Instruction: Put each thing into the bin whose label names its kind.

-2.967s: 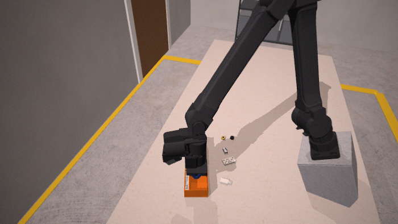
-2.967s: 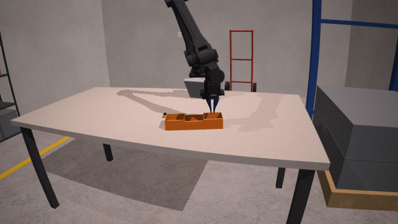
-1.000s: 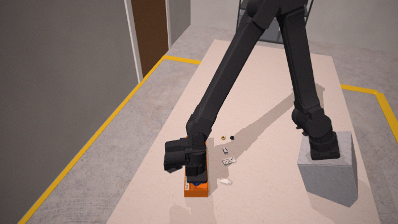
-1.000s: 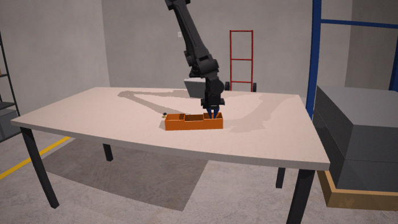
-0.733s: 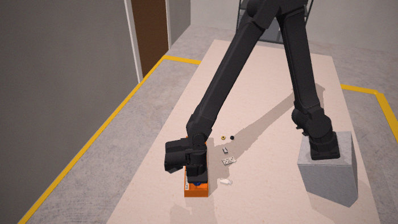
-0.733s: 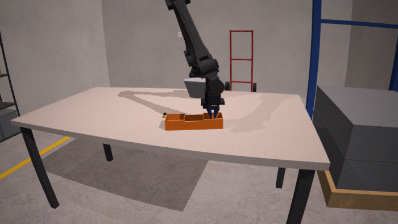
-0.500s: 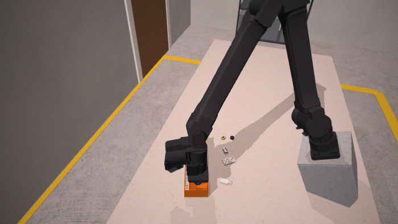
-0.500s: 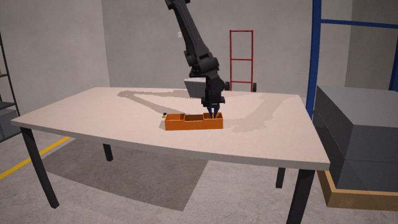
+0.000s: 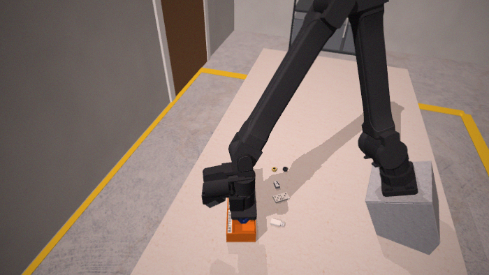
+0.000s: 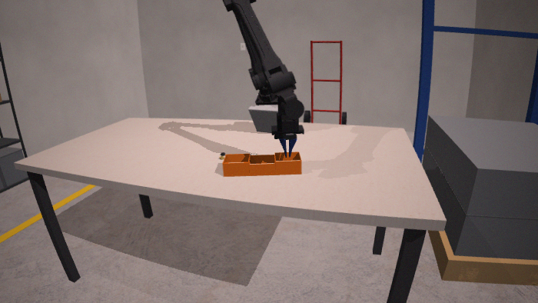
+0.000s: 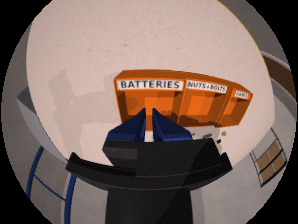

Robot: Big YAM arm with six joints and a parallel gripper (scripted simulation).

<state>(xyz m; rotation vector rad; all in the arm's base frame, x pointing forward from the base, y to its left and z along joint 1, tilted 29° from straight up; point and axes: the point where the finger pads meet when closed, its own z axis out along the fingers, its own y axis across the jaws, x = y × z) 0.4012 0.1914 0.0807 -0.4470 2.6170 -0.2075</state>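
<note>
Now: hand 8 cm past the white domino, 15 cm to the left of it and 5 cm above it. The rest, counted from my hand: white USB stick 10 cm behind, 5 cm to the right, 5 cm below; grey thing 6 cm behind, 20 cm to the right, 4 cm below; orange three-compartment bin 3 cm ahead, 8 cm to the right, 3 cm below.
</note>
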